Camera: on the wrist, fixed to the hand. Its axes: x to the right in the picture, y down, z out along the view.
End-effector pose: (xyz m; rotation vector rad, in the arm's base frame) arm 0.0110 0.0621 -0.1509 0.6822 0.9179 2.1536
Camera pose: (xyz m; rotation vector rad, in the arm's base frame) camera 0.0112 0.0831 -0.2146 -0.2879 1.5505 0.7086
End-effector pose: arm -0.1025 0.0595 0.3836 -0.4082 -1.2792 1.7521
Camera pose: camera -0.0552 0.0836 0.4246 0.4060 -0.4269 0.5915
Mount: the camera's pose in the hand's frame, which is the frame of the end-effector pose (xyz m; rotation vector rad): 0.0035 -0.0597 -0.0304 0.5399 0.4305 -1.4643
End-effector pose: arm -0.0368 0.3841 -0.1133 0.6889 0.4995 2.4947
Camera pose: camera -0.0345 0.4279 -0.1641 -0.1384 1.2628 1.0630
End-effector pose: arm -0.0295 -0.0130 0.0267 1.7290 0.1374 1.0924
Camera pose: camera -0.0259 0.0372 -0.0176 1.2184 1.7669 0.2430
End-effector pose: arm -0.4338 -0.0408 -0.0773 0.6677 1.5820 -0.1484
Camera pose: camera -0.4897 -0.0741 -0.0937 -0.2334 2.1864 -1.6285
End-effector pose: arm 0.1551 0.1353 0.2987 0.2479 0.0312 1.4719
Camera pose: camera 0.2087 0.1385 0.2585 0.2406 0.7958 -0.0011
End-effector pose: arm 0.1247 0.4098 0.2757 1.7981 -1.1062 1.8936
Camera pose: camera 0.1434 0.4693 0.3005 1.4632 0.8196 1.4013
